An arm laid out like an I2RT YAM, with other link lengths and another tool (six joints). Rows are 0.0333 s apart.
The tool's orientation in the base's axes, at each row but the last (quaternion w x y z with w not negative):
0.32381, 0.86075, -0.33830, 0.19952
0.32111, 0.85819, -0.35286, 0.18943
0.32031, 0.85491, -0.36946, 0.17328
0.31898, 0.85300, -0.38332, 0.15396
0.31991, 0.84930, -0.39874, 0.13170
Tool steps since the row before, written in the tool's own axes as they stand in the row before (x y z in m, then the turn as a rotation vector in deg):
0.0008, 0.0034, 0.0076, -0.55, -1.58, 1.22
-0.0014, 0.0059, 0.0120, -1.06, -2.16, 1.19
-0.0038, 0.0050, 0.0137, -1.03, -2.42, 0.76
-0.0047, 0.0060, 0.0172, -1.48, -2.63, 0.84
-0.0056, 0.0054, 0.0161, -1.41, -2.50, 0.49
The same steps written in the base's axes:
-0.0009, -0.0075, -0.0035, 0.90, 0.29, -1.84
-0.0041, -0.0108, -0.0070, 0.97, 0.87, -2.35
-0.0054, -0.0099, -0.0100, 1.16, 1.29, -2.12
-0.0073, -0.0118, -0.0127, 1.02, 1.59, -2.50
-0.0082, -0.0097, -0.0126, 0.98, 1.71, -2.14

